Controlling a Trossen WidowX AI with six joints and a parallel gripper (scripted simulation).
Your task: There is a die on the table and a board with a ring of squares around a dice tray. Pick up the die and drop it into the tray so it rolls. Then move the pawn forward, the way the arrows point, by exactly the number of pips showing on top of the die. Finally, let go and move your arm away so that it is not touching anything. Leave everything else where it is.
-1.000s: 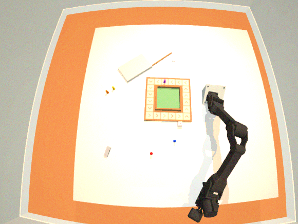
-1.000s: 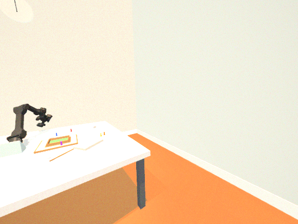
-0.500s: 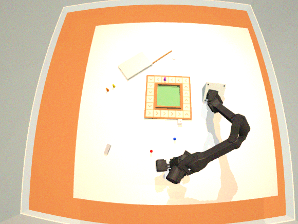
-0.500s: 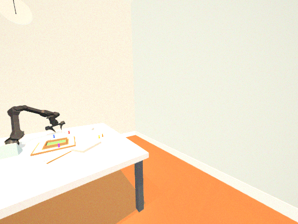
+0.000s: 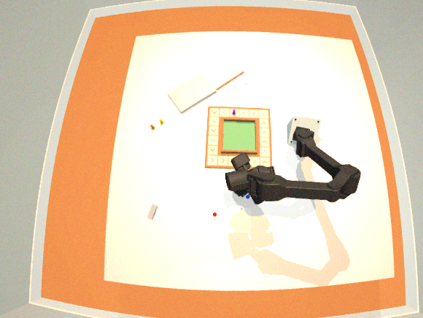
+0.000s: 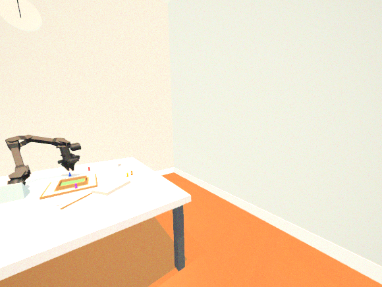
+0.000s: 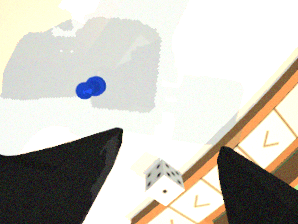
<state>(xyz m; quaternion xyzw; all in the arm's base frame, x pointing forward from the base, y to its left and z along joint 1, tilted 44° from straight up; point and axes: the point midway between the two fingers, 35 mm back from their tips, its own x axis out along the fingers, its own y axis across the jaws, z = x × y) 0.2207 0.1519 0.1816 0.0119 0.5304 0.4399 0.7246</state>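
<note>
My gripper tip is now 50 mm to the left of the white die, 40 mm past it and 40 mm above it. The rest, counted from my gripper tip: red pawn (150 mm to the left, 100 mm ahead, 40 mm below); then green dice tray (200 mm to the right, 50 mm below, 40 mm ahead); then blue pawn (60 mm to the left, 40 mm below, 20 mm behind).
</note>
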